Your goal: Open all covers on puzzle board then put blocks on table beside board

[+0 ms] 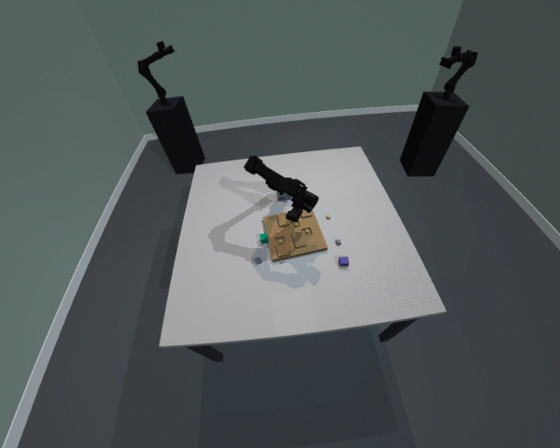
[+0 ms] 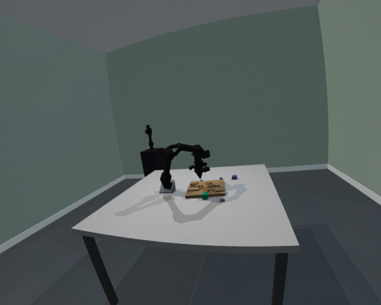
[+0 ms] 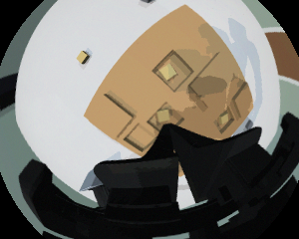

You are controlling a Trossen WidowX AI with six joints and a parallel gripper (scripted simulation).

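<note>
Now: the tan puzzle board 50 mm ahead of my gripper tip, 20 mm to the right of it and 60 mm below it. Round my gripper tip: green block (100 mm ahead, 190 mm to the right, 70 mm below); then purple block (240 mm ahead, 220 mm to the left, 70 mm below).
</note>
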